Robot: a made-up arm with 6 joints. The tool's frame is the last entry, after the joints. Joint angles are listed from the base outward.
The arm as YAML. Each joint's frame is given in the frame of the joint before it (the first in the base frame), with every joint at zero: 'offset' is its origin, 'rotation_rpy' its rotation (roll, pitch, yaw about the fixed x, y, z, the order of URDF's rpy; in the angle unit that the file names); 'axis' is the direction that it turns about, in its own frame. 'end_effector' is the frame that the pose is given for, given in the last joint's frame.
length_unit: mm
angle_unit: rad
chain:
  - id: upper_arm
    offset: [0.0, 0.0, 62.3]
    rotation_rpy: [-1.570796, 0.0, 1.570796]
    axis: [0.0, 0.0, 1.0]
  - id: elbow
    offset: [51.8, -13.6, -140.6]
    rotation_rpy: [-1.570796, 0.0, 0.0]
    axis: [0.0, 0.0, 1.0]
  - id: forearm
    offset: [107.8, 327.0, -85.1]
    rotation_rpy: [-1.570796, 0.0, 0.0]
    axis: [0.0, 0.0, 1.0]
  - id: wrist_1
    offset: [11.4, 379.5, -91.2]
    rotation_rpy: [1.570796, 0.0, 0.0]
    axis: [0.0, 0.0, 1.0]
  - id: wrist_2
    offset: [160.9, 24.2, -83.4]
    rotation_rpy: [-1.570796, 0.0, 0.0]
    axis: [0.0, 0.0, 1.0]
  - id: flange
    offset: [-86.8, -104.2, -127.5]
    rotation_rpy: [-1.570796, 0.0, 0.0]
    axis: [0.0, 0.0, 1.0]
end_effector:
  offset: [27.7, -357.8, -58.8]
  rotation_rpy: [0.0, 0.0, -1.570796]
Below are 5 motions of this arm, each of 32 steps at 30 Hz.
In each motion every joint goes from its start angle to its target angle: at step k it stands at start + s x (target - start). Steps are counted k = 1, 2, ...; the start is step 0. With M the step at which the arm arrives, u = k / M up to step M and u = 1 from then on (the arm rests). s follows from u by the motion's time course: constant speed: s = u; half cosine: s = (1 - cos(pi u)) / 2; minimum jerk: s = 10 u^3 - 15 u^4 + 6 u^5.
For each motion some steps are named. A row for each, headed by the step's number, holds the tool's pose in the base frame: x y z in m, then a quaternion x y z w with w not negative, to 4 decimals.
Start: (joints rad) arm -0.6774 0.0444 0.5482 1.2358 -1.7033 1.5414
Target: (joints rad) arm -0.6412 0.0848 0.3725 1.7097 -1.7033 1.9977
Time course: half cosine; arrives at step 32
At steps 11, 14, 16, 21, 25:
11: 0.3150 -0.0815 0.4694 0.3431 0.5742 0.4790 0.5684
14: 0.3249 -0.0680 0.4979 0.3776 0.5819 0.4687 0.5469
16: 0.3341 -0.0585 0.5175 0.4023 0.5856 0.4603 0.5324
21: 0.3635 -0.0367 0.5622 0.4627 0.5880 0.4364 0.4996
25: 0.3873 -0.0239 0.5885 0.5015 0.5849 0.4188 0.4806

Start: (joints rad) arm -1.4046 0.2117 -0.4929 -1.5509 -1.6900 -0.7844
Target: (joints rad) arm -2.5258 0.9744 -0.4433 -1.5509 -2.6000 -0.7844
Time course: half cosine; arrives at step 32
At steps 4, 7, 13, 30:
4: 0.4798 -0.6383 0.7815 -0.0103 -0.6468 -0.1161 0.7537
7: 0.4905 -0.7051 0.7130 -0.0045 -0.6340 -0.1617 0.7562
13: 0.5195 -0.8595 0.4597 0.0088 -0.5734 -0.2896 0.7663
30: 0.5789 -0.8121 -0.2297 0.0309 -0.3444 -0.4642 0.8155

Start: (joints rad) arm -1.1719 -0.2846 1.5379 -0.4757 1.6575 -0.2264
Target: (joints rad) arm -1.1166 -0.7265 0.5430 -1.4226 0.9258 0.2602
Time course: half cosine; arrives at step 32
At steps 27, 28, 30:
27: 0.0364 -0.4693 0.4546 -0.5412 0.2225 -0.8059 0.0903
28: 0.0271 -0.4664 0.4520 -0.5255 0.2282 -0.8149 0.0876
30: 0.0149 -0.4624 0.4480 -0.5036 0.2357 -0.8268 0.0847

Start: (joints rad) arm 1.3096 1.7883 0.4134 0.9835 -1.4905 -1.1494
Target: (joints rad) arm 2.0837 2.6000 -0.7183 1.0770 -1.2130 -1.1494
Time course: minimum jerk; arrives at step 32
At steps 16, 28, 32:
16: 0.1407 0.9396 0.1366 -0.1026 0.0881 0.7942 0.5924
28: 0.2886 0.9042 0.1119 -0.3058 -0.0054 0.6496 0.6961
32: 0.2885 0.9026 0.1138 -0.3112 -0.0099 0.6455 0.6974

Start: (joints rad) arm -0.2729 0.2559 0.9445 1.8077 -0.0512 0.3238
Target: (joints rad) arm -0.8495 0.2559 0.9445 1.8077 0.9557 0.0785
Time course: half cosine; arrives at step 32
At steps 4, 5, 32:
4: 0.4408 -0.3278 0.0293 0.4486 0.3662 -0.6340 0.5125
5: 0.4419 -0.3291 0.0246 0.4538 0.3632 -0.6382 0.5048
32: 0.4840 -0.3047 -0.1951 0.5704 0.2554 -0.7784 0.0589

